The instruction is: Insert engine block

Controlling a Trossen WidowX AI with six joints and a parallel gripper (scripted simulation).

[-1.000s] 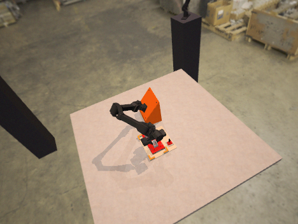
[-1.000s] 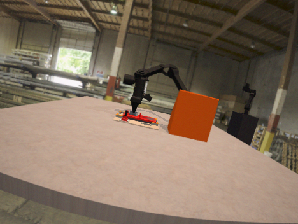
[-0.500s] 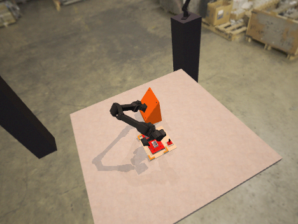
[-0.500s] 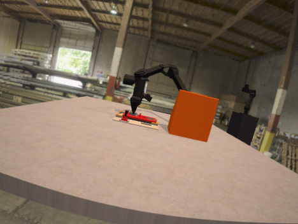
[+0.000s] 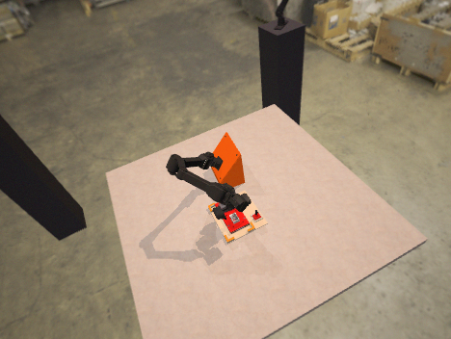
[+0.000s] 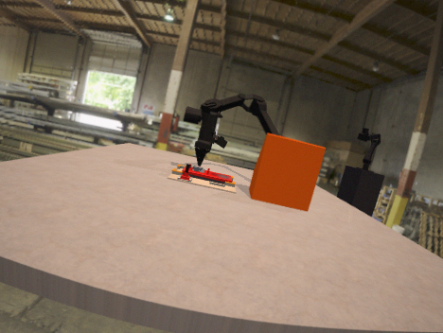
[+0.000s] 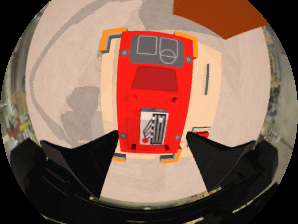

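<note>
The engine block is 30 mm below my gripper tip and 10 mm to the left of it. Also, from my gripper tip: black peg 110 mm to the left, 40 mm ahead, 20 mm below.
</note>
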